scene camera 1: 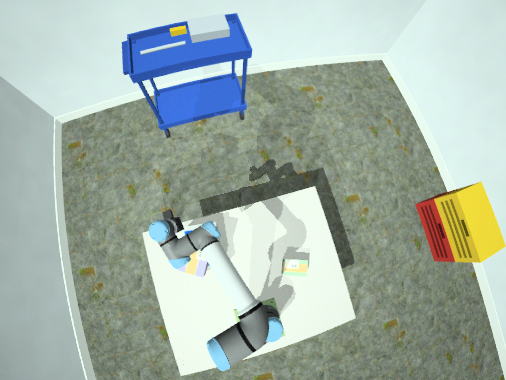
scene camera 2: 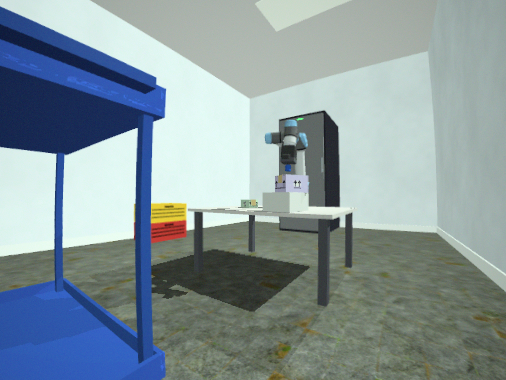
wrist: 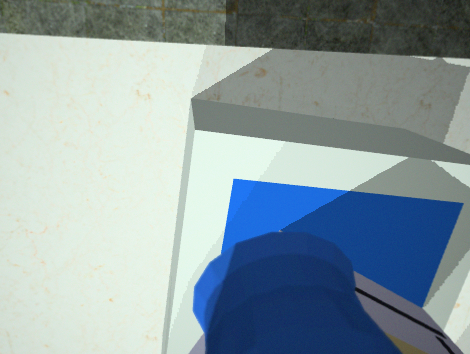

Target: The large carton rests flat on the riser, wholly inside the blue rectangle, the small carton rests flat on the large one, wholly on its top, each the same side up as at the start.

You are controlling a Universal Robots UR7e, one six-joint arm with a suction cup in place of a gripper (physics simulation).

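The large carton, lavender with tan tape, appears to rest level on the white riser. It is turned at an angle to the blue rectangle and covers part of it; one side crosses the rectangle's edge. Much of the carton is hidden by the cup and arm. My blue suction cup is over the large carton, with a narrow gap showing in scene camera 2, so it appears open and empty. The small carton, green and orange, lies on the table.
The white table carries the riser, near one edge, and the arm. A blue cart stands apart from it. Yellow and red boxes stand by a wall; a dark cabinet stands behind the arm.
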